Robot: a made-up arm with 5 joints. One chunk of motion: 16 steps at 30 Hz.
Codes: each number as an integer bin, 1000 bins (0 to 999) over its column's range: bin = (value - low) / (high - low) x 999, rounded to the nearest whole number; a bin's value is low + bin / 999 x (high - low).
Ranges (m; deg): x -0.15..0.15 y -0.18..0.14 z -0.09..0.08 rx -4..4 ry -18..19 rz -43..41
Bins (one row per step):
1: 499 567 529 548 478 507
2: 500 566 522 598 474 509
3: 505 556 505 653 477 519
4: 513 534 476 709 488 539
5: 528 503 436 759 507 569
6: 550 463 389 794 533 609
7: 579 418 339 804 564 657
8: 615 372 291 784 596 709
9: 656 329 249 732 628 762
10: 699 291 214 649 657 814
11: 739 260 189 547 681 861
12: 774 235 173 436 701 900
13: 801 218 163 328 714 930
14: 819 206 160 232 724 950
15: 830 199 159 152 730 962
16: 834 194 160 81 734 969
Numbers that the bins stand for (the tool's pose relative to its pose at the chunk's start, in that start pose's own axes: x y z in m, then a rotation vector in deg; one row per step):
1: -0.0002 0.0016 0.0000 0.39 -0.30 -0.37
2: 0.0002 0.0013 -0.0012 0.79 -0.44 -0.20
3: 0.0017 -0.0019 -0.0041 1.23 -0.33 0.64
4: 0.0041 -0.0089 -0.0090 1.68 0.07 2.32
5: 0.0086 -0.0189 -0.0158 2.08 0.78 4.84
6: 0.0152 -0.0317 -0.0238 2.36 1.74 8.21
7: 0.0239 -0.0461 -0.0323 2.44 2.89 12.24
8: 0.0347 -0.0608 -0.0405 2.28 4.07 16.62
9: 0.0470 -0.0746 -0.0476 1.86 5.26 21.07
10: 0.0599 -0.0868 -0.0536 1.20 6.33 25.44
11: 0.0719 -0.0967 -0.0578 0.38 7.22 29.40
12: 0.0824 -0.1047 -0.0606 -0.51 7.96 32.68
13: 0.0905 -0.1102 -0.0623 -1.37 8.44 35.20
14: 0.0959 -0.1140 -0.0628 -2.14 8.81 36.88
15: 0.0992 -0.1163 -0.0629 -2.78 9.04 37.89
16: 0.1005 -0.1179 -0.0628 -3.35 9.19 38.48

